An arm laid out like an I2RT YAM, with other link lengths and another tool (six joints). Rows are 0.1 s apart.
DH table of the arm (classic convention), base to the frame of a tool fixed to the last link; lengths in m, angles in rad. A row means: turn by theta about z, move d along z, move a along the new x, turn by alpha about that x. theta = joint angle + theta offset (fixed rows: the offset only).
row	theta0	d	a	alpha
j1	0	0.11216	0.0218	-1.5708
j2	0	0	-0.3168	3.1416
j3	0.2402	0	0.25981	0
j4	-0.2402	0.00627	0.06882	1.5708
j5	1.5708	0.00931	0	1.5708
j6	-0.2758	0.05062	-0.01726	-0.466
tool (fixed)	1.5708	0.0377	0	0
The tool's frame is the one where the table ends.
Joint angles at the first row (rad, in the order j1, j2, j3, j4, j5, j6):
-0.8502 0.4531 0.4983 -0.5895 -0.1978 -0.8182
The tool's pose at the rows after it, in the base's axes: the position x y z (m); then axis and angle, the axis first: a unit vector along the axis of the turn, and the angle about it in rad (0 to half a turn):
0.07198, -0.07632, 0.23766, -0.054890, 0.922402, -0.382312, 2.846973
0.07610, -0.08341, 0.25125, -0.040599, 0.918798, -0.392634, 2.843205
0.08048, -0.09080, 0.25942, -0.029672, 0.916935, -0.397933, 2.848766
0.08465, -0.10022, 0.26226, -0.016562, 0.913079, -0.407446, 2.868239
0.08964, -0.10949, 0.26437, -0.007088, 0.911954, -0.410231, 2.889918
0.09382, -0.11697, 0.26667, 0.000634, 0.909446, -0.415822, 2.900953
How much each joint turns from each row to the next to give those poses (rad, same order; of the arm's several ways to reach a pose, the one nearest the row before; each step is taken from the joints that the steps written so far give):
0.0003 0.0406 0.0720 -0.0189 0.0035 0.0301
0.0001 0.0356 0.0391 0.0227 0.0229 0.0146
-0.0001 0.0379 0.0250 0.0233 0.0213 0.0094
0.0000 0.0366 0.0053 0.0404 0.0373 0.0022
0.0000 0.0450 0.0098 0.0303 0.0287 0.0024
0.0001 0.0323 0.0069 0.0311 0.0218 0.0013

